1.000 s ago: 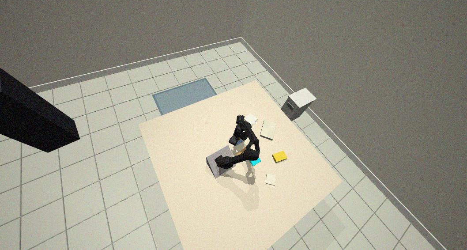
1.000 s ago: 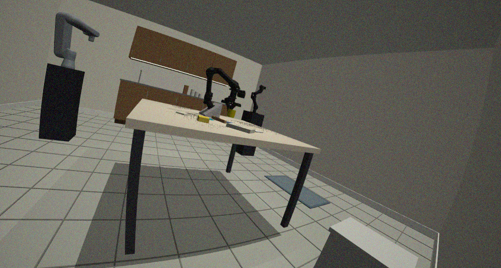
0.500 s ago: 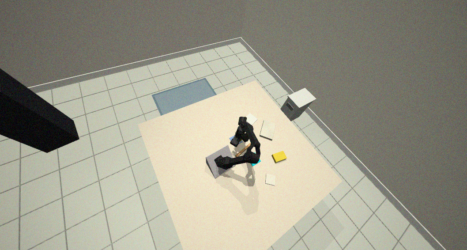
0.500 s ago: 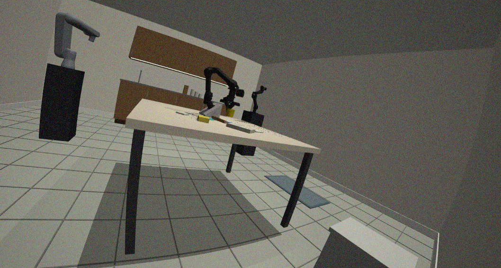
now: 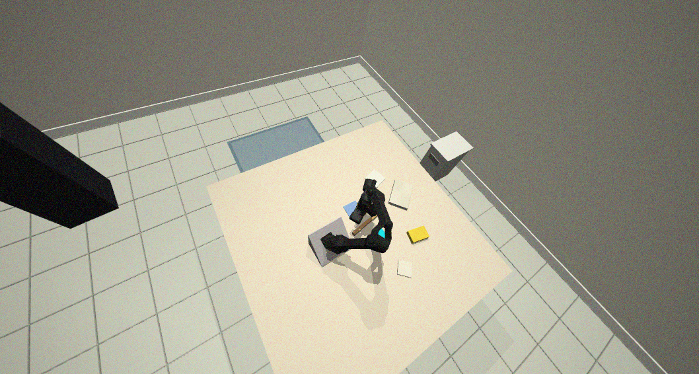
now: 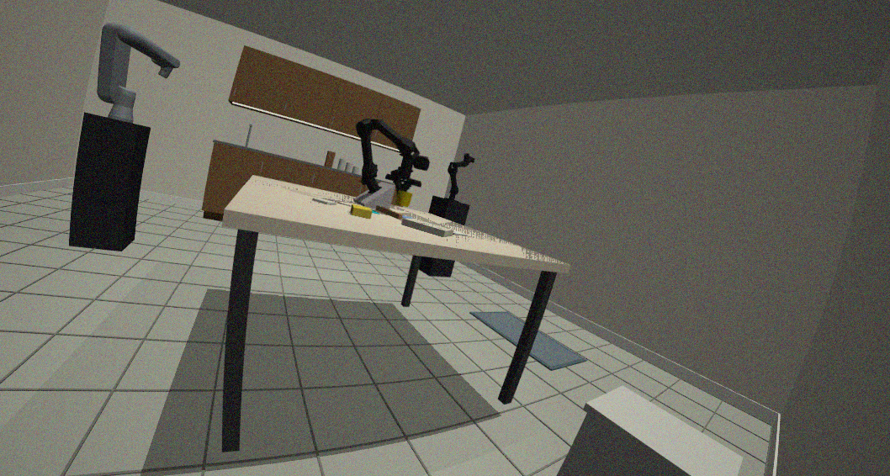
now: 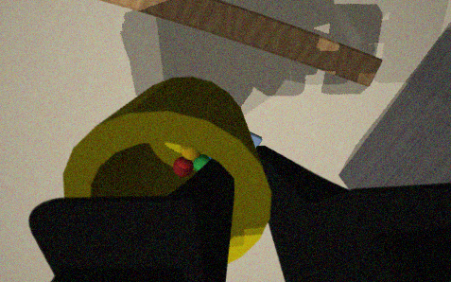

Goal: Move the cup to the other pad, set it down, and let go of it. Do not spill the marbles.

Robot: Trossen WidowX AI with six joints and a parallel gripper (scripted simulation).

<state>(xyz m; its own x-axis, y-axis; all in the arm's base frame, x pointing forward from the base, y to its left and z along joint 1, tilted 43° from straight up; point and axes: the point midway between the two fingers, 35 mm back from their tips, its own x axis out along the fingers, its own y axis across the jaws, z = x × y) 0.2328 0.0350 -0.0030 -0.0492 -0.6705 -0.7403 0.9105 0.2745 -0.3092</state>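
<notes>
Now: the cyan pad 4 cm ahead of my gripper tip, 17 cm to the right of it and 10 cm below it. Round my gripper tip: wooden bar: 3 cm ahead, 5 cm to the right, 9 cm below; green marble: 1 cm ahead, 2 cm to the left, 2 cm below; yellow cup: 2 cm ahead, 1 cm to the left.
</notes>
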